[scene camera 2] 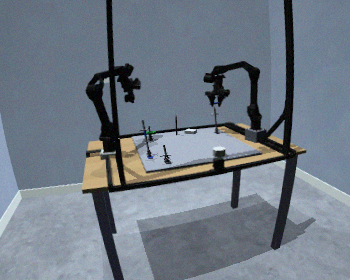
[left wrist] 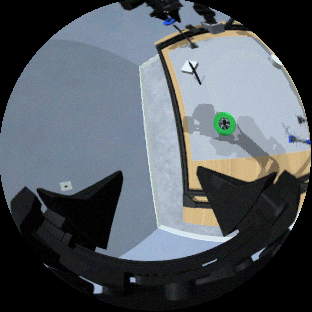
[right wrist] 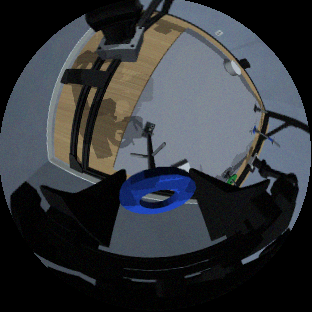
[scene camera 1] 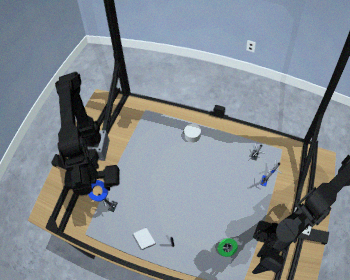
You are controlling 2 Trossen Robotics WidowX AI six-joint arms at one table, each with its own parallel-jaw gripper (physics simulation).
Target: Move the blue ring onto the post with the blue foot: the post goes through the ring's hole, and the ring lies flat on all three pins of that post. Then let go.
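Where they show: left gripper, fingertip midpoint: (left wrist: 160, 172) (scene camera 1: 255, 264); right gripper, fingertip midpoint: (scene camera 2: 215, 106) (right wrist: 157, 172) (scene camera 1: 100, 190); left arm's base at its link origin: (scene camera 2: 109, 150) (right wrist: 254, 160); right arm's base at its link origin: (scene camera 2: 255, 129) (right wrist: 119, 35) (scene camera 1: 92, 140).
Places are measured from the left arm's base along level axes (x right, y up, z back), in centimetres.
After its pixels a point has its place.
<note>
The blue ring (scene camera 1: 102, 198) @[z -67.5, x -26.0, y 18.2 cm] (scene camera 2: 216, 103) @[z -70.4, x -21.1, y 18.8 cm] (left wrist: 169, 21) (right wrist: 160, 179) @[z -71.8, x -22.0, y 19.4 cm] is held well above the mat. My right gripper (scene camera 2: 218, 102) @[z -70.6, x -23.3, y 16.3 cm] (right wrist: 157, 172) @[z -70.6, x -23.3, y 16.3 cm] is shut on it, one finger at each side. A dark post (scene camera 1: 112, 205) @[z -70.0, x -22.6, y 1.5 cm] (scene camera 2: 216, 122) @[z -70.8, x -22.7, y 5.4 cm] (left wrist: 194, 46) @[z -70.1, x -21.9, y -1.2 cm] (right wrist: 149, 140) @[z -70.8, x -22.8, y 6.1 cm] stands below it; no post shows through the ring's hole in the right wrist view. The post with the blue foot (scene camera 1: 264, 181) @[z -22.0, x 10.3, y 0.1 cm] (scene camera 2: 150, 156) @[z -22.2, x 12.3, y -1.2 cm] (left wrist: 292, 139) (right wrist: 254, 130) @[z -22.1, x 10.6, y -1.0 cm] stands far from the ring and has blue higher up too. My left gripper (scene camera 1: 256, 251) (scene camera 2: 134, 94) @[z -16.0, x -28.7, y 25.0 cm] (left wrist: 160, 172) @[z -16.0, x -28.7, y 25.0 cm] is open and empty, raised at the other side.
A green ring (scene camera 1: 220, 248) @[z -27.5, x -22.0, y 3.1 cm] (scene camera 2: 151, 132) @[z -26.0, x -18.3, y 3.5 cm] (left wrist: 224, 132) @[z -22.4, x -20.8, y 3.0 cm] sits around another post. A white block (scene camera 1: 144, 239) @[z -53.6, x -28.9, y 0.1 cm] (left wrist: 189, 67) @[z -52.2, x -28.4, y 0.2 cm] lies near a thin black rod (scene camera 1: 172, 241) @[z -43.3, x -26.6, y 6.8 cm] (scene camera 2: 176, 125) @[z -43.5, x -25.9, y 4.8 cm]. A white cylinder (scene camera 1: 192, 133) @[z -56.3, x 18.0, y 1.6 cm] (scene camera 2: 219, 149) @[z -56.5, x 20.5, y 1.6 cm] and a short dark post (scene camera 1: 255, 152) @[z -29.8, x 20.3, y 1.3 cm] (scene camera 2: 166, 156) @[z -29.2, x 21.6, y 1.4 cm] stand on the mat.
</note>
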